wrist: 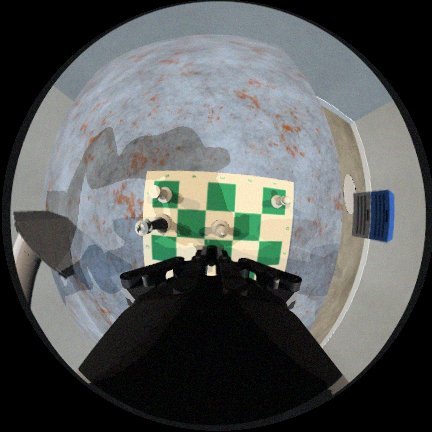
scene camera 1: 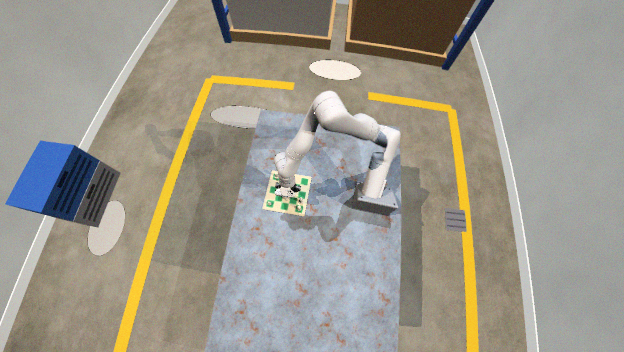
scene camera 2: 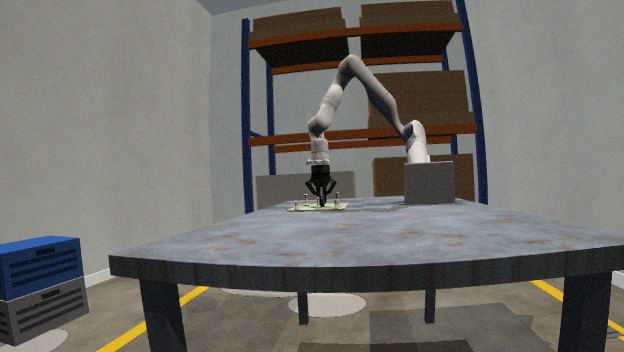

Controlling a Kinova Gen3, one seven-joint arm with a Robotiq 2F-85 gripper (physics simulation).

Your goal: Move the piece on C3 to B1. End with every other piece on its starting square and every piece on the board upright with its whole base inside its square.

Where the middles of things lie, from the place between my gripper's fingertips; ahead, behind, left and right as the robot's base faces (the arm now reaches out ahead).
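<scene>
There's the green-and-cream board (scene camera 1: 278, 204), and my gripper is now 10 mm above it and 10 mm short of it.
</scene>
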